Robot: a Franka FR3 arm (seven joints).
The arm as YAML. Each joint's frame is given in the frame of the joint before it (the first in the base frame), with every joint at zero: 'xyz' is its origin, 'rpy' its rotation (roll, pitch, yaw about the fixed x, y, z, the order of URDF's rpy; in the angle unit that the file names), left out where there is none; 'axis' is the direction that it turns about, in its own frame. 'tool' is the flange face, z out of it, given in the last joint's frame.
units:
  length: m
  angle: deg
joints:
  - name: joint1
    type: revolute
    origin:
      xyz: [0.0, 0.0, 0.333]
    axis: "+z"
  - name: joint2
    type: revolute
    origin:
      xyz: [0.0, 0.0, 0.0]
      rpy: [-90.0, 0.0, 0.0]
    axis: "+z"
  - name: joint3
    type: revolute
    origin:
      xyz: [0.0, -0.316, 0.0]
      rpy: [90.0, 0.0, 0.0]
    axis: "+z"
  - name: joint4
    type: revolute
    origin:
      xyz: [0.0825, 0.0, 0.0]
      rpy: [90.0, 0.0, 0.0]
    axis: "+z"
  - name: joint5
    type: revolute
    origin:
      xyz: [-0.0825, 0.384, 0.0]
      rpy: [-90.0, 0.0, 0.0]
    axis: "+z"
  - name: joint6
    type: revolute
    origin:
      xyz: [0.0, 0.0, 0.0]
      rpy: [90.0, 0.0, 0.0]
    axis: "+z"
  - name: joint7
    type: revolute
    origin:
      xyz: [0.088, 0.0, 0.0]
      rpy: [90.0, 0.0, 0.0]
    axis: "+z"
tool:
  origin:
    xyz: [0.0, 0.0, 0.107]
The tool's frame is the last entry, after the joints.
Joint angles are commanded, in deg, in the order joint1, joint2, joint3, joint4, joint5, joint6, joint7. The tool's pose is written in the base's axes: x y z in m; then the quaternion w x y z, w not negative. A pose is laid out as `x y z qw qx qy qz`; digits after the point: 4 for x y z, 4 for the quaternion.
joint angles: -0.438, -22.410, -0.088, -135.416, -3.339, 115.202, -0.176
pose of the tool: 0.4335 -0.0075 0.4790 0.0264 0.9994 0.0089 0.0190
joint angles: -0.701, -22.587, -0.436, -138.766, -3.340, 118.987, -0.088
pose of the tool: 0.4288 -0.0116 0.4586 0.0246 0.9994 0.0046 0.0243
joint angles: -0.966, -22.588, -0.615, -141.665, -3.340, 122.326, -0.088
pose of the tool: 0.4242 -0.0143 0.4401 0.0234 0.9993 0.0022 0.0280
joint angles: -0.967, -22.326, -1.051, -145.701, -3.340, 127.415, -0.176
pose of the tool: 0.4174 -0.0165 0.4138 0.0209 0.9992 0.0014 0.0349
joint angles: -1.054, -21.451, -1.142, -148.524, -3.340, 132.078, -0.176
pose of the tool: 0.4140 -0.0169 0.3927 0.0197 0.9989 0.0015 0.0433
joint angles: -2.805, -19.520, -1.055, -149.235, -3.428, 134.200, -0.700
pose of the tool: 0.4154 -0.0288 0.3767 0.0207 0.9990 -0.0071 0.0384
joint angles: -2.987, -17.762, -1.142, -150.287, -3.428, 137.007, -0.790
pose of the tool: 0.4159 -0.0303 0.3605 0.0198 0.9990 -0.0077 0.0383
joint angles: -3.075, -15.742, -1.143, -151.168, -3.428, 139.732, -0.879
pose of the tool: 0.4166 -0.0306 0.3438 0.0191 0.9991 -0.0068 0.0368
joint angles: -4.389, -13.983, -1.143, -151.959, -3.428, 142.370, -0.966
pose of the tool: 0.4161 -0.0398 0.3296 0.0189 0.9990 -0.0166 0.0373
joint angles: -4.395, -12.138, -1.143, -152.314, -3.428, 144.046, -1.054
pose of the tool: 0.4166 -0.0396 0.3164 0.0182 0.9992 -0.0153 0.0328
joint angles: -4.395, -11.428, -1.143, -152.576, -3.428, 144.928, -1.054
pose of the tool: 0.4164 -0.0395 0.3108 0.0179 0.9992 -0.0151 0.0320
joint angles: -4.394, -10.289, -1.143, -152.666, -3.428, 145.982, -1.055
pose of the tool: 0.4172 -0.0394 0.3036 0.0175 0.9993 -0.0147 0.0305
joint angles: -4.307, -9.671, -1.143, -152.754, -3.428, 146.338, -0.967
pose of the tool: 0.4170 -0.0387 0.2991 0.0172 0.9994 -0.0146 0.0275
